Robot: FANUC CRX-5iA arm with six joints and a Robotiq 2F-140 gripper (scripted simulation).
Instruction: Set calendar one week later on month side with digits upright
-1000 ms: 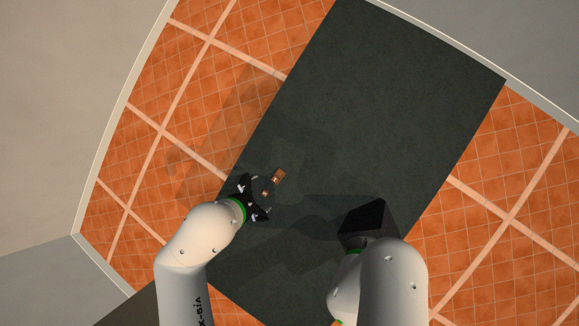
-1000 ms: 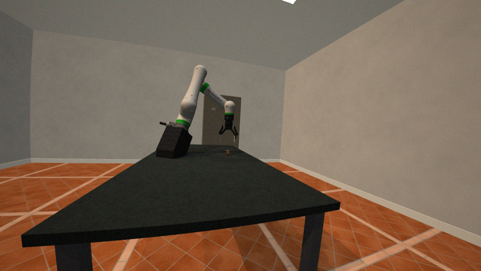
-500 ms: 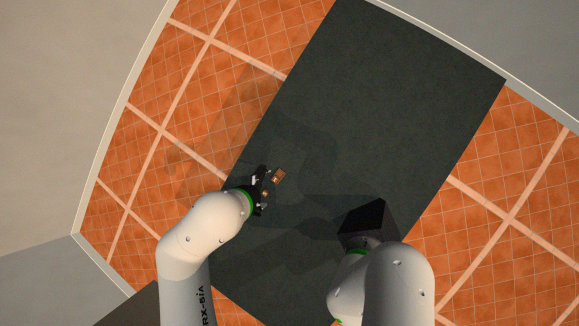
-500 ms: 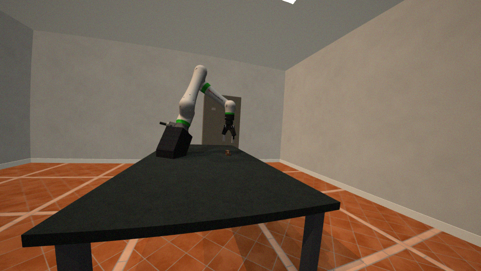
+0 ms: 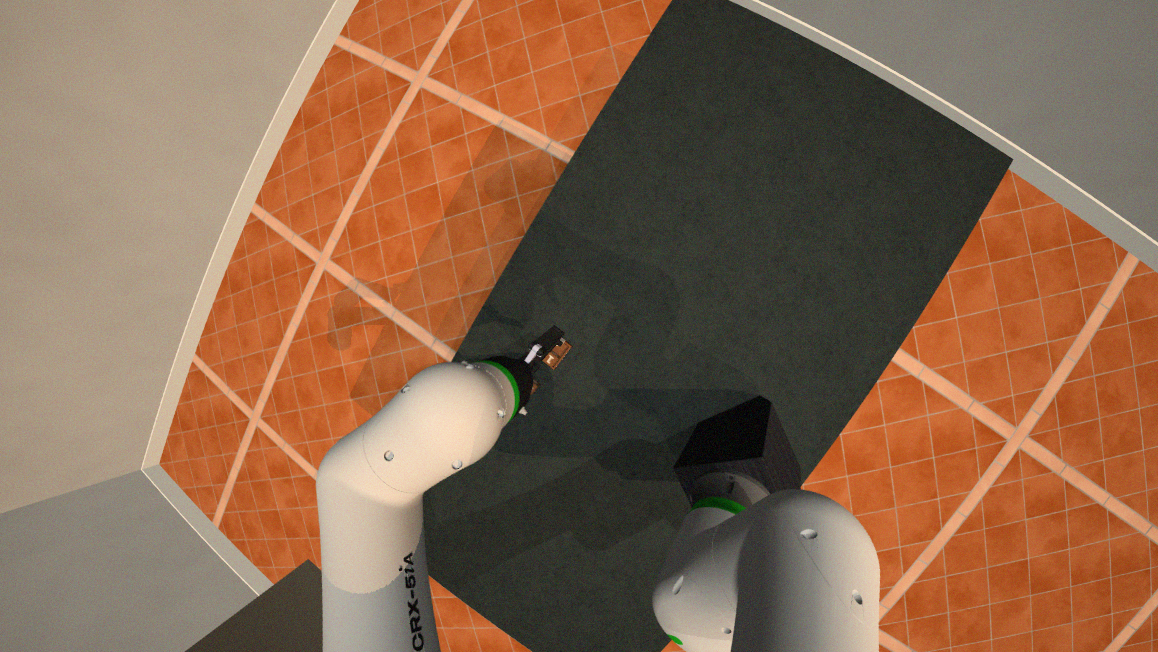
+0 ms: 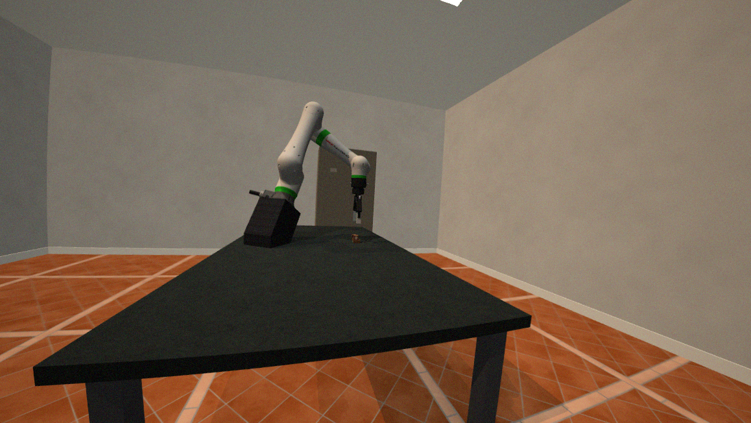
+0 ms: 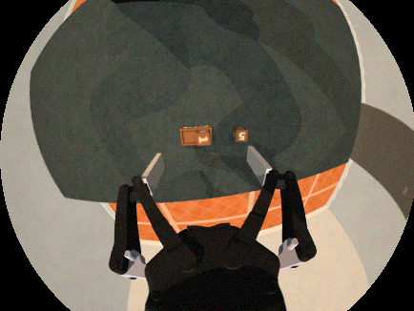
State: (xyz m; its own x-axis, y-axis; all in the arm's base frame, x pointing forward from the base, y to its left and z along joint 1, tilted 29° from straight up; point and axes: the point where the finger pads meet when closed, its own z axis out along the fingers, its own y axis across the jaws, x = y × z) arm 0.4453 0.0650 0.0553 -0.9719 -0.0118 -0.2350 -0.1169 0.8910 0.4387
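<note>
My gripper is now 12 cm above the brown tray and 2 cm to the left of it. Round my hand: brown cube 12 cm below, 9 cm to the left, 1 cm behind.
</note>
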